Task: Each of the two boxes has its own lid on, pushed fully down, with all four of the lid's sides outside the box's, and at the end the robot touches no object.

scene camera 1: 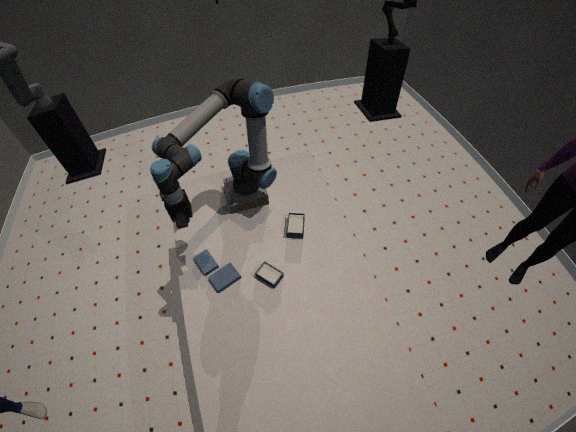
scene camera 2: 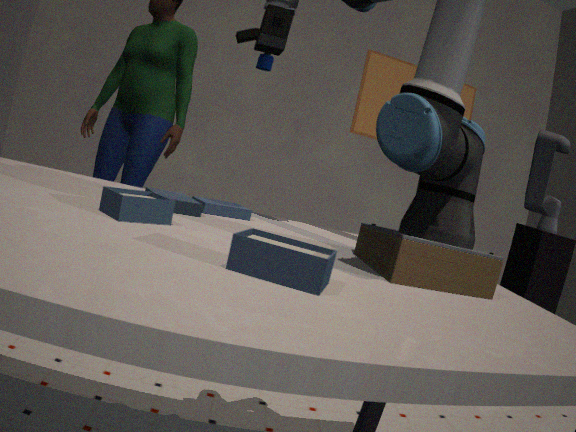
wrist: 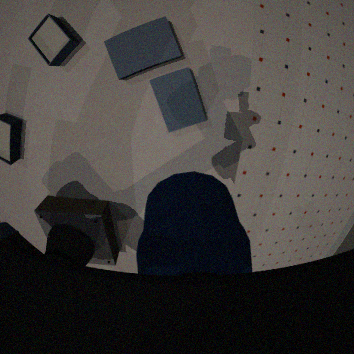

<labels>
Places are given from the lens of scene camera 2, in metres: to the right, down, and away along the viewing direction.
smaller blue-grey lid (scene camera 2: 210, 206): -0.17, -0.02, 1.10
blue box (scene camera 2: 284, 261): 0.00, 0.06, 0.64
blue box (scene camera 2: 125, 205): -0.26, -0.02, 0.78
</labels>
